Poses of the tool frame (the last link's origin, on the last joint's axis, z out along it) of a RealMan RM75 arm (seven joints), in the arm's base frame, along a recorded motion.
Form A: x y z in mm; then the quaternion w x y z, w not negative.
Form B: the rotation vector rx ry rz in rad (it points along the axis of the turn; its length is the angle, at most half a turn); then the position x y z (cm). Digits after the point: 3 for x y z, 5 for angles.
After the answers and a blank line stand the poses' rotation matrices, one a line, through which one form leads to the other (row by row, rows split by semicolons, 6 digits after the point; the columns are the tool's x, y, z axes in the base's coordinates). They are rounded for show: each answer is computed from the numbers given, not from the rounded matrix.
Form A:
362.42 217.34 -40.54 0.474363 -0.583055 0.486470 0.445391
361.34 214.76 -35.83 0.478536 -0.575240 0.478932 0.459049
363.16 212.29 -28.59 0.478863 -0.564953 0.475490 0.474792
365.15 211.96 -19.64 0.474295 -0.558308 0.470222 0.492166
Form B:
-1.42604 1.18981 1.08934 36.242 21.734 -4.054
-1.40433 1.16921 1.12067 36.134 21.476 -3.583
-1.37902 1.16064 1.15894 36.316 21.229 -2.859
-1.36555 1.15011 1.20378 36.515 21.196 -1.964

0.129947 -0.989832 -0.057848; -0.144724 -0.076653 0.986499; -0.980902 -0.119821 -0.153213
0.119796 -0.990345 -0.069754; -0.111659 -0.083255 0.990253; -0.986499 -0.110840 -0.120554
0.096963 -0.991980 -0.081081; -0.082538 -0.089199 0.992588; -0.991860 -0.089552 -0.090525
0.073327 -0.991921 -0.103513; -0.058194 -0.107871 0.992460; -0.995609 -0.066751 -0.065633

